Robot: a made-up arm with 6 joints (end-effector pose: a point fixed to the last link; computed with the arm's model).
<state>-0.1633 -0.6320 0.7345 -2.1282 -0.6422 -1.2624</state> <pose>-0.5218 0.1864 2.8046 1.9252 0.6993 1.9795</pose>
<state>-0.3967 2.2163 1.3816 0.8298 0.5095 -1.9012</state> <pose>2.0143 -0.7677 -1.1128 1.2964 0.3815 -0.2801</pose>
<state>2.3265 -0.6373 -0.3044 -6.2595 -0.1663 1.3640</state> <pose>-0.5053 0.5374 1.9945 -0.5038 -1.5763 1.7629</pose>
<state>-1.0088 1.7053 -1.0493 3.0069 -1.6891 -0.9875</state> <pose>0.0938 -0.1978 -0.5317 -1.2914 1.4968 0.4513</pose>
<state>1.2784 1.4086 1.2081 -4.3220 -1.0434 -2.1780</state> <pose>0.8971 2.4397 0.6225 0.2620 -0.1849 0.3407</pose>
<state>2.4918 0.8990 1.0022 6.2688 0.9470 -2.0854</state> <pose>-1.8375 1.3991 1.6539 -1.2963 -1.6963 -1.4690</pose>
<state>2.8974 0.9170 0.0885 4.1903 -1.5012 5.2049</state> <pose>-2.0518 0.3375 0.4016 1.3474 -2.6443 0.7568</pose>
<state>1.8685 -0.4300 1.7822 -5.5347 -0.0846 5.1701</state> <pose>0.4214 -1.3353 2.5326 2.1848 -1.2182 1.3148</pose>
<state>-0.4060 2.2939 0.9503 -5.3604 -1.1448 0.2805</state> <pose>1.1708 -0.6574 -1.5840 -0.8190 2.4850 0.3106</pose>
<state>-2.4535 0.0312 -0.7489 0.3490 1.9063 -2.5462</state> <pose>-0.9193 -0.8373 1.0065 0.6261 -1.6962 -0.1819</pose>
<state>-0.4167 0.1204 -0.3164 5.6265 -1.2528 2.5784</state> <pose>1.3712 -0.4833 1.0645 -1.1486 0.4179 1.4046</pose>
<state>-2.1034 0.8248 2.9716 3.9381 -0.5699 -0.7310</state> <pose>0.1061 0.0318 2.2645 0.4026 -0.4336 0.6291</pose>
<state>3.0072 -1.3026 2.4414 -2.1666 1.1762 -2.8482</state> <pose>2.0438 -0.1260 -0.0881 2.0290 0.6702 0.6769</pose>
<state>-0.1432 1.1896 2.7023 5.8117 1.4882 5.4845</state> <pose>0.8238 -0.2080 2.1680 -0.5567 2.8499 -1.1958</pose>
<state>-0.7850 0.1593 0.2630 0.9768 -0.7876 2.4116</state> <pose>1.0867 -1.2478 1.8359 2.3215 -1.9547 -0.7060</pose>
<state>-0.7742 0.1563 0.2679 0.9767 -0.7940 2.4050</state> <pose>1.0951 -1.2320 1.8467 2.3312 -1.9540 -0.6937</pose>
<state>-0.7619 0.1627 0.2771 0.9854 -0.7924 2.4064</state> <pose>1.1145 -1.2233 1.8505 2.3327 -1.9340 -0.6874</pose>
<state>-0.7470 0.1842 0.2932 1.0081 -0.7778 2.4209</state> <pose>1.1525 -1.2249 1.8428 2.3210 -1.8829 -0.6904</pose>
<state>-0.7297 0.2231 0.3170 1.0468 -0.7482 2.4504</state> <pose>1.2117 -1.2379 1.8201 2.2922 -1.7968 -0.7029</pose>
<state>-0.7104 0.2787 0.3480 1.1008 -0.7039 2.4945</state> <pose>1.2916 -1.2595 1.7799 2.2451 -1.6774 -0.7227</pose>
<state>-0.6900 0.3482 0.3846 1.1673 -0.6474 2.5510</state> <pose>1.3881 -1.2859 1.7208 2.1801 -1.5309 -0.7463</pose>
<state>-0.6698 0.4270 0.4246 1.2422 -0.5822 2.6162</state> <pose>1.4938 -1.3125 1.6438 2.0999 -1.3669 -0.7688</pose>
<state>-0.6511 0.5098 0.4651 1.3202 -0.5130 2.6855</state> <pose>1.6004 -1.3360 1.5517 2.0099 -1.1966 -0.7874</pose>
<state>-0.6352 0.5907 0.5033 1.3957 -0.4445 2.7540</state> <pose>1.6987 -1.3547 1.4510 1.9175 -1.0320 -0.8001</pose>
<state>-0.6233 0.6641 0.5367 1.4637 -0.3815 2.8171</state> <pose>1.7810 -1.3693 1.3504 1.8301 -0.8840 -0.8071</pose>
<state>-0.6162 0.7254 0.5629 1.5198 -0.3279 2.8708</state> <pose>1.8427 -1.3818 1.2589 1.7550 -0.7613 -0.8108</pose>
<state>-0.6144 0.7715 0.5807 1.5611 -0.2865 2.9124</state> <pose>1.8818 -1.3950 1.1843 1.6976 -0.6698 -0.8142</pose>
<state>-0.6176 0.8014 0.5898 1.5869 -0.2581 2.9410</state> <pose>1.8998 -1.4104 1.1310 1.6597 -0.6106 -0.8194</pose>
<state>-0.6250 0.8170 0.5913 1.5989 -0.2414 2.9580</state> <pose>1.9004 -1.4286 1.0979 1.6398 -0.5801 -0.8277</pose>
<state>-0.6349 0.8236 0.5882 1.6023 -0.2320 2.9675</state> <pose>1.8906 -1.4484 1.0783 1.6313 -0.5675 -0.8380</pose>
